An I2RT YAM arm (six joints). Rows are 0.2 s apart.
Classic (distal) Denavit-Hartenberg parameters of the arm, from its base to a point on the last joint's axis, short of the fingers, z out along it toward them. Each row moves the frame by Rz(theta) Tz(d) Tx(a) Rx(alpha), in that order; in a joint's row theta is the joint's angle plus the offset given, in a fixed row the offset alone. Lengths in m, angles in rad.
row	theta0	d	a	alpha
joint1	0	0.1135	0.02	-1.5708
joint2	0	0	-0.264	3.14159
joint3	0.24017	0	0.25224	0
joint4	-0.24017	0	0.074	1.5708
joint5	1.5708	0	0	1.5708
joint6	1.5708	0.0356	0	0
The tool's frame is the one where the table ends.
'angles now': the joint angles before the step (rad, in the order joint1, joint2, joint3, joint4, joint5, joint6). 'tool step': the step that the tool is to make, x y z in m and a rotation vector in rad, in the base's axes. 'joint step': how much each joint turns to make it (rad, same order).
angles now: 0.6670, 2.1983, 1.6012, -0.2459, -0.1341, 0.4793
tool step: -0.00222, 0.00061, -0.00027, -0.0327, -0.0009, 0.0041
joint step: 0.0053, -0.0004, 0.0050, -0.0271, 0.0206, -0.0164
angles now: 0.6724, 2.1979, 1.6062, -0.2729, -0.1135, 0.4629
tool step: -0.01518, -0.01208, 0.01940, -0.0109, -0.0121, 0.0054
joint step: 0.0007, -0.0969, -0.0744, -0.0214, 0.0092, -0.0141
